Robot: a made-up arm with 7 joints. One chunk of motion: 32 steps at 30 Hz.
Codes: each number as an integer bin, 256 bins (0 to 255) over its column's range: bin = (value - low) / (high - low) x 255, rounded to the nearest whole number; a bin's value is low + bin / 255 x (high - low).
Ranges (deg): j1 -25..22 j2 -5..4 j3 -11..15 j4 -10..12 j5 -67..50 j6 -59..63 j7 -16..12
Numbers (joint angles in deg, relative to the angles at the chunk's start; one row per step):
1: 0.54 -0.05 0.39 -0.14 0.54 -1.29 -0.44
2: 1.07 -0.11 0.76 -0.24 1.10 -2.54 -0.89
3: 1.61 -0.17 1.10 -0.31 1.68 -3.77 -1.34
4: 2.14 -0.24 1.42 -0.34 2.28 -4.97 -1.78
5: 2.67 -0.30 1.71 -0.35 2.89 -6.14 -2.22
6: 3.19 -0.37 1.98 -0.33 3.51 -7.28 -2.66
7: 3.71 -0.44 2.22 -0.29 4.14 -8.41 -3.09
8: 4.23 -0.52 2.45 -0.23 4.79 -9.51 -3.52
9: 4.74 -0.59 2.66 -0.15 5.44 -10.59 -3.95
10: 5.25 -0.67 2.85 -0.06 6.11 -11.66 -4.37
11: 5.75 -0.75 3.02 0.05 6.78 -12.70 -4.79
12: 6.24 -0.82 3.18 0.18 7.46 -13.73 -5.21
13: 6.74 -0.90 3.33 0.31 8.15 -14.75 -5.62
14: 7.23 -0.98 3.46 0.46 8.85 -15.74 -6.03
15: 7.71 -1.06 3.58 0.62 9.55 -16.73 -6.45
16: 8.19 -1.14 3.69 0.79 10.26 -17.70 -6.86
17: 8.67 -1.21 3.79 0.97 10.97 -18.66 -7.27
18: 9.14 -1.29 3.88 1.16 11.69 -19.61 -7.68
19: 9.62 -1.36 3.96 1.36 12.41 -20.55 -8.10
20: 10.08 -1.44 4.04 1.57 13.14 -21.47 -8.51
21: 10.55 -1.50 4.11 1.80 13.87 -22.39 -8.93
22: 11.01 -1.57 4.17 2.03 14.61 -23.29 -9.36
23: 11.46 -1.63 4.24 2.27 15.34 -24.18 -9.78
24: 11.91 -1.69 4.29 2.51 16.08 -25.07 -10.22
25: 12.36 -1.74 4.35 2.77 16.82 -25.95 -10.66
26: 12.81 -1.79 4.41 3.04 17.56 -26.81 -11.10
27: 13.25 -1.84 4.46 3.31 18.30 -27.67 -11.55
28: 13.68 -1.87 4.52 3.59 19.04 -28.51 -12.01
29: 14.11 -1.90 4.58 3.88 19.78 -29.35 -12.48
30: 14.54 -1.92 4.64 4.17 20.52 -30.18 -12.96
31: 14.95 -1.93 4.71 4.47 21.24 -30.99 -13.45
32: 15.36 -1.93 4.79 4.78 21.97 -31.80 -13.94
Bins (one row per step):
1: 139 140 112 114 147 121 142
2: 141 139 115 113 148 118 138
3: 144 137 119 112 150 115 134
4: 147 135 122 112 151 113 130
5: 150 133 125 112 152 110 125
6: 153 131 127 112 154 108 121
7: 156 129 130 113 155 106 118
8: 159 127 132 113 156 103 114
9: 161 125 134 114 158 101 110
10: 164 123 136 115 159 99 106
11: 167 120 138 116 161 97 102
12: 169 118 139 118 162 95 98
13: 172 116 141 120 164 92 95
14: 175 114 142 121 165 90 91
15: 177 112 143 123 167 88 87
16: 180 109 144 125 168 86 83
17: 183 107 145 127 170 84 80
18: 185 105 146 129 172 82 76
19: 188 103 147 132 173 80 72
20: 190 101 148 134 175 78 68
21: 193 99 148 137 176 77 64
22: 195 97 149 139 178 75 60
23: 198 95 149 142 179 73 57
24: 200 94 150 145 181 71 53
25: 203 92 151 148 183 69 49
26: 205 91 151 151 184 67 45
27: 208 90 152 154 186 65 41
28: 210 89 152 158 188 64 36
29: 212 88 153 161 189 62 32
30: 215 87 153 164 191 60 28
31: 217 87 154 168 192 59 23
32: 219 87 155 171 194 57 19

